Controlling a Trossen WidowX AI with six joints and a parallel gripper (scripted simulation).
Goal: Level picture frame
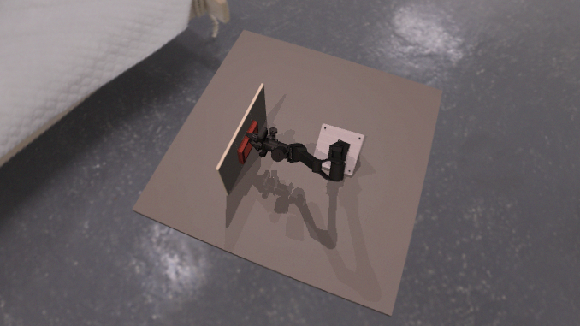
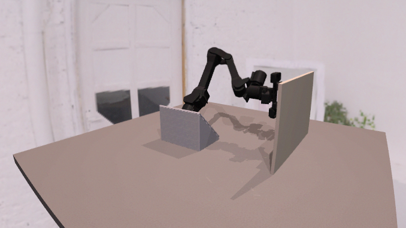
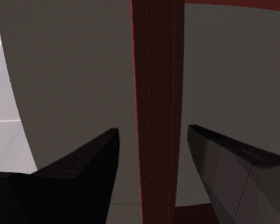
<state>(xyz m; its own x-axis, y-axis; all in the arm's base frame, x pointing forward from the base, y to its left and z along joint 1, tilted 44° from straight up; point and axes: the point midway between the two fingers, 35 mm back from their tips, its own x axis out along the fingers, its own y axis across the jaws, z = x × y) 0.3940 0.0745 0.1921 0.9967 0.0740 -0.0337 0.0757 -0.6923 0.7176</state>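
The red picture frame lies 50 mm below my gripper tip. The rest, counted from my gripper tip: wall panel 10 mm ahead, 10 mm to the right, 60 mm below.
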